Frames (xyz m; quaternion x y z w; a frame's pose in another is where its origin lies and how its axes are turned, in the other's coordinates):
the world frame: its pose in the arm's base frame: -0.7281 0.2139 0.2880 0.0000 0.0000 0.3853 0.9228
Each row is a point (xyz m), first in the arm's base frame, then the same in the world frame.
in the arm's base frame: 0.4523 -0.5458 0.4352
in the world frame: 0.2897 -1.3735 0.1472
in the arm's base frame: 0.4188 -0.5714 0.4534
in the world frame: 0.2480 -1.3677 0.1654
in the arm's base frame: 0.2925 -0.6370 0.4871
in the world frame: 0.1125 -1.3240 0.1991
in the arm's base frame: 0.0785 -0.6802 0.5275
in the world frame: -0.0687 -1.2022 0.2395
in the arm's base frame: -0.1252 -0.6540 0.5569
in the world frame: -0.1933 -1.0389 0.2689
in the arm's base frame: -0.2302 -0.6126 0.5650
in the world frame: -0.2377 -0.9352 0.2770
